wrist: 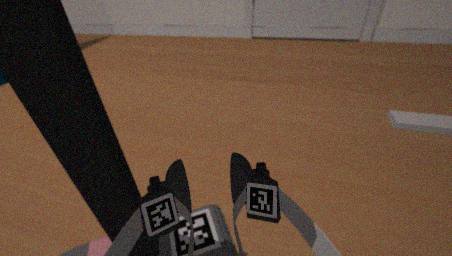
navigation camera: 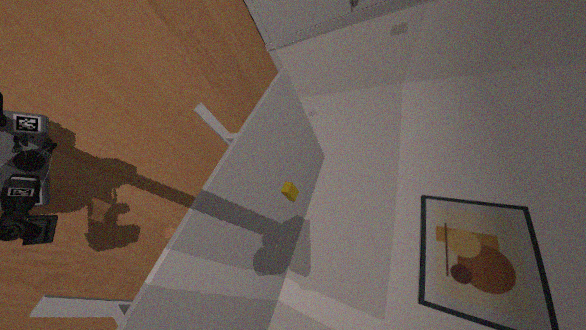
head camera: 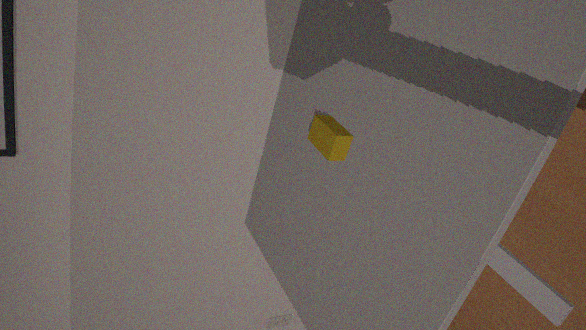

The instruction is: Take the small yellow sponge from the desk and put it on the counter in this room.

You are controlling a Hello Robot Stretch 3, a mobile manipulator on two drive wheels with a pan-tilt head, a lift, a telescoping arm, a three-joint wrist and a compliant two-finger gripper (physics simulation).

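Seen in the pictures: gripper, fingertip midpoint: [wrist: 209, 174] [navigation camera: 37, 136]; robot's base, link origin: [navigation camera: 29, 159].
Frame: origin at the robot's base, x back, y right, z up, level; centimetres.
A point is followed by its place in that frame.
Observation:
The small yellow sponge [head camera: 331, 139] @(y 12.6, x -79.9, z 76.5 cm) [navigation camera: 289, 191] @(y 12.8, x -79.3, z 76.5 cm) lies on the light grey desk [head camera: 400, 215] @(y -3.9, x -65.1, z 72.0 cm) [navigation camera: 255, 165] @(y -0.9, x -58.1, z 72.0 cm), near the desk's wall side. My gripper [wrist: 209, 174] @(y -8.5, x -2.2, z 30.8 cm) is open and empty in the wrist view, with its two fingertips apart above the wooden floor. The sponge does not show in the wrist view. At the left edge of the navigation camera view, dark robot parts with square markers show over the floor, apart from the desk. The counter cannot be made out in these views.
A framed picture [navigation camera: 422, 250] @(y 38.4, x -106.9, z 139.2 cm) hangs on the wall [navigation camera: 360, 200] @(y 21.2, x -122.5, z 104.8 cm) behind the desk. White desk feet [head camera: 530, 285] [navigation camera: 214, 122] [wrist: 425, 121] stick out over the wooden floor [navigation camera: 125, 75] @(y -45.1, x -31.1, z 0.0 cm). A shadow of the robot falls across floor and desk. A black bar [wrist: 65, 100] crosses the wrist view's left side.

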